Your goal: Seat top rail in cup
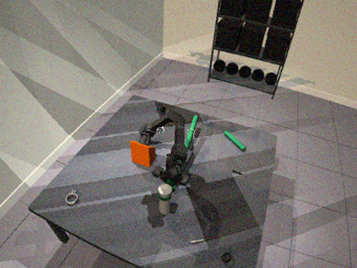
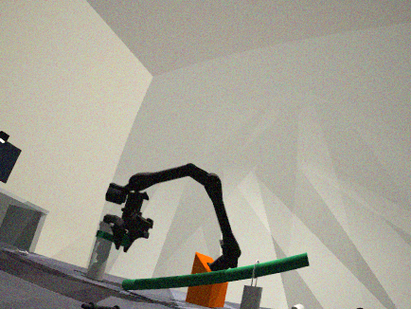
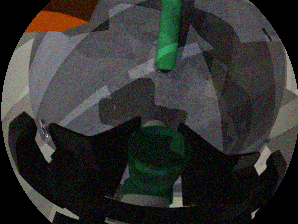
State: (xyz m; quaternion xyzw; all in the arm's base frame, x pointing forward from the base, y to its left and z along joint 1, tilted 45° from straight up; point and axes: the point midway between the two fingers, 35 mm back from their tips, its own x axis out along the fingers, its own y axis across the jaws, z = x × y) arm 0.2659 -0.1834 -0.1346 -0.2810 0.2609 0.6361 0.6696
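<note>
Right now the rail-end cup is 40 mm above my gripper tip and 20 mm to the right of it.
</note>
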